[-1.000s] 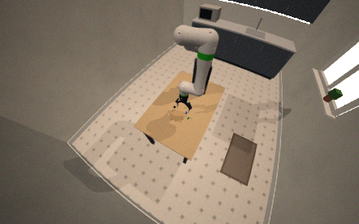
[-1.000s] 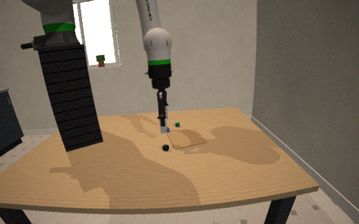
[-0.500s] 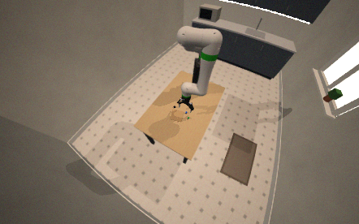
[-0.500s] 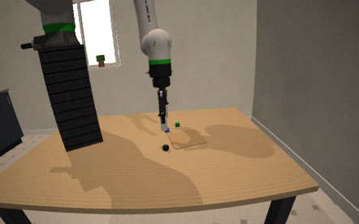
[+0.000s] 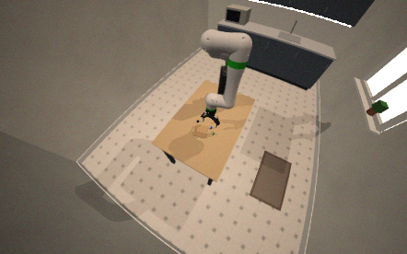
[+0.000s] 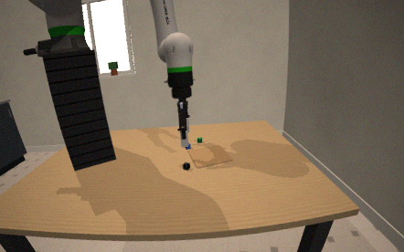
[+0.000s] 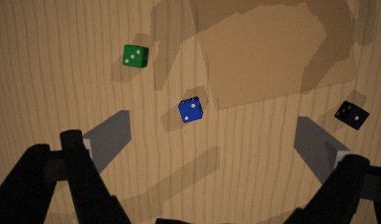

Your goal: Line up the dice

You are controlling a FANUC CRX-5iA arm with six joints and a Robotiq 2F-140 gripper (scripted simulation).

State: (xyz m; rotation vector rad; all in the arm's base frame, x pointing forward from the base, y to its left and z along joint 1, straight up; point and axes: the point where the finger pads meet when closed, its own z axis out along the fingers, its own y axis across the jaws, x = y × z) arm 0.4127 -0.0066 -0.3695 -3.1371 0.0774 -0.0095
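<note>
My hand is 20 mm to the right of the blue die and 50 mm above it. Round my hand: black die 140 mm to the right, 50 mm below; green die 60 mm ahead, 70 mm to the left, 50 mm below; tan mat 90 mm ahead, 60 mm to the right, 60 mm below.
</note>
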